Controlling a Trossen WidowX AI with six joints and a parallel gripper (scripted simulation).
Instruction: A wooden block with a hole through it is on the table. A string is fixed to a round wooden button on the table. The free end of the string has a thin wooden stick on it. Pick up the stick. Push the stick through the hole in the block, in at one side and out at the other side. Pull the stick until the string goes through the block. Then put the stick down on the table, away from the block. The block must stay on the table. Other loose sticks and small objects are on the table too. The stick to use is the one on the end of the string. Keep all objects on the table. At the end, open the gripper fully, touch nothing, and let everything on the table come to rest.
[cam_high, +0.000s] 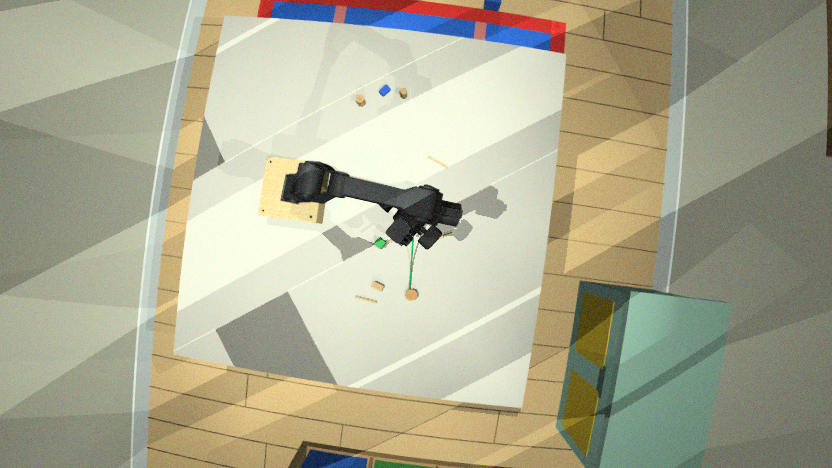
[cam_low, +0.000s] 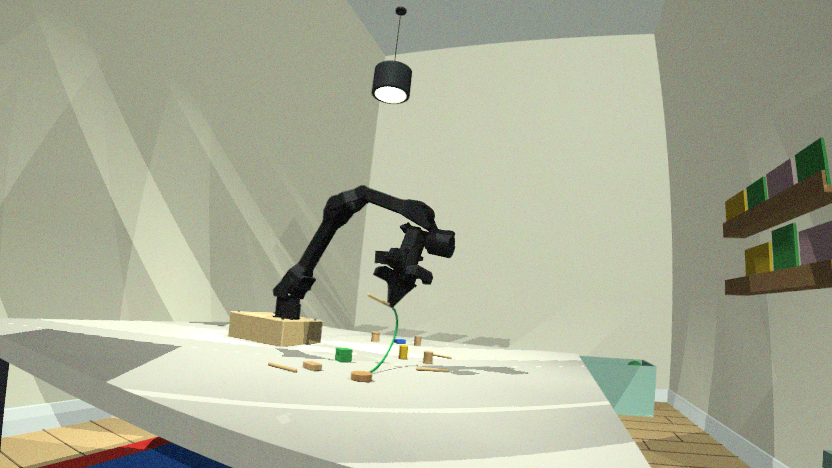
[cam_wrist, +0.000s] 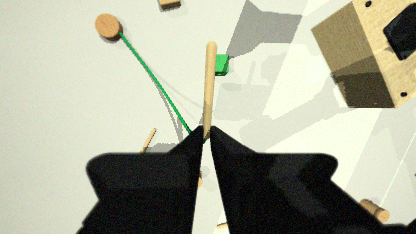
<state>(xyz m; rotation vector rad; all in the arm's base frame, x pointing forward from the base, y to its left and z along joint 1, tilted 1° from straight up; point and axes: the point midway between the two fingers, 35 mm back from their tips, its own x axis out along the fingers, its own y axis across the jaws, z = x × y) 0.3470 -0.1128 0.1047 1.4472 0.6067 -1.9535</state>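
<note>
Now: the green block 9 cm behind my gripper tip, 5 cm to the right of it and 12 cm below it. Also, from my gripper tip: yellow cylinder: 2 cm ahead, 12 cm to the left, 12 cm below; wooden block: 10 cm behind, 20 cm to the right, 13 cm below; wooden cylinder: 9 cm ahead, 8 cm to the left, 12 cm below.
</note>
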